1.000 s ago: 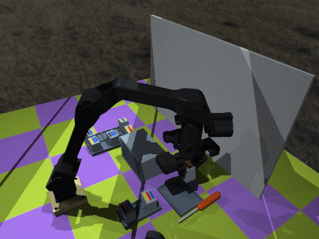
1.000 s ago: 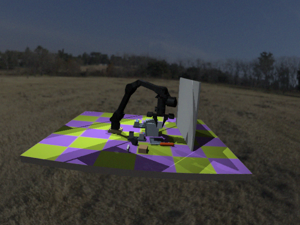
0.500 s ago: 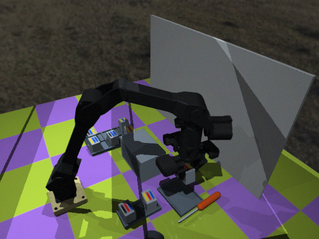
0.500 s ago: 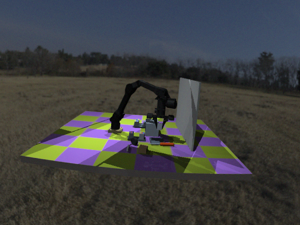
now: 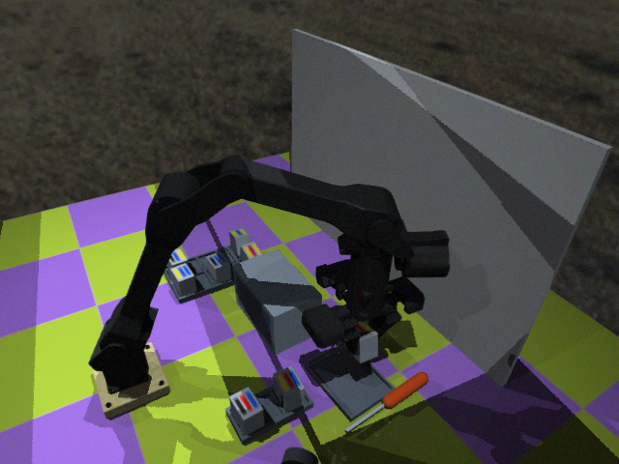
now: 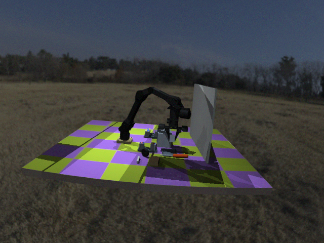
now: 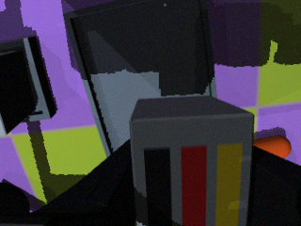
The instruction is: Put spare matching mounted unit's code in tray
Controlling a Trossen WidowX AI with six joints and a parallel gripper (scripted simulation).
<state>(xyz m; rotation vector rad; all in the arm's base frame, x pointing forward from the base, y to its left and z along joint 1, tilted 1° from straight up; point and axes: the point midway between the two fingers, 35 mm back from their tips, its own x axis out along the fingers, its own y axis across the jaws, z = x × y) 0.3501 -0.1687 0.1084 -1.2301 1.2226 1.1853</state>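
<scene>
The flat dark tray is 10 mm behind my gripper tip, 10 mm to the left of it and 80 mm below it. Round my gripper tip: rack (160 mm behind, 10 mm to the left, 80 mm below); grey mounted unit (60 mm behind, 200 mm to the left, 40 mm below); brown box (90 mm behind, 200 mm to the right, 70 mm below).
</scene>
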